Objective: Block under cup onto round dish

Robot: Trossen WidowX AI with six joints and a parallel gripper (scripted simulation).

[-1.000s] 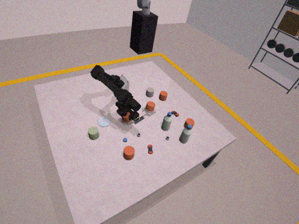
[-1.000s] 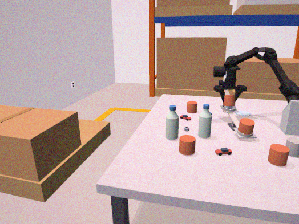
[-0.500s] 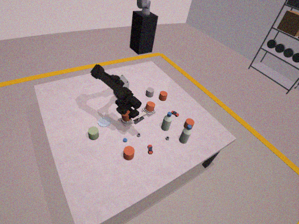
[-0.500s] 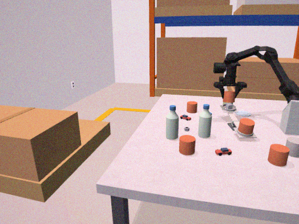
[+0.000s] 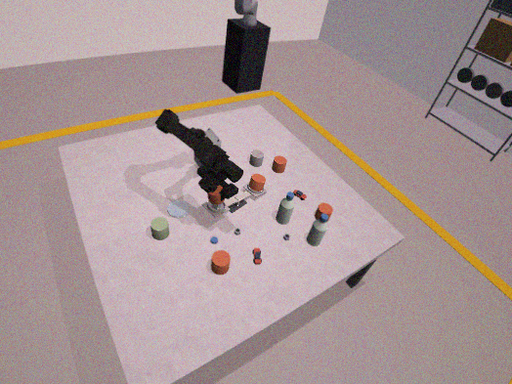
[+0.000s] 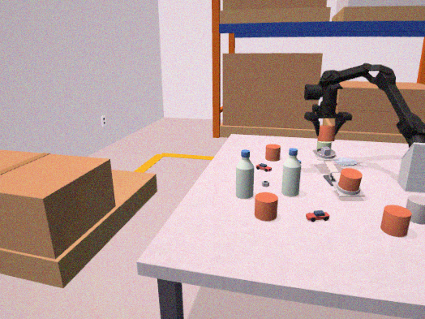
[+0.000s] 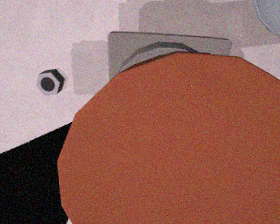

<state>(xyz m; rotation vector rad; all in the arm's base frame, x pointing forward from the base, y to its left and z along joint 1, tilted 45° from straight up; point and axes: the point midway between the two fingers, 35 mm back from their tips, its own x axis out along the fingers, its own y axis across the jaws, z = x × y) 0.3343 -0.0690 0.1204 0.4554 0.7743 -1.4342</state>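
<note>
Now: gripper tip 7 cm above the grey block and 1 cm to the right of it. From my gripper tip the other things lie so: small blue disc 15 cm below, 10 cm ahead, 6 cm to the right; pale round dish 15 cm below, 12 cm behind, 11 cm to the right; green cylinder 25 cm to the right, 12 cm below, 4 cm behind.
</note>
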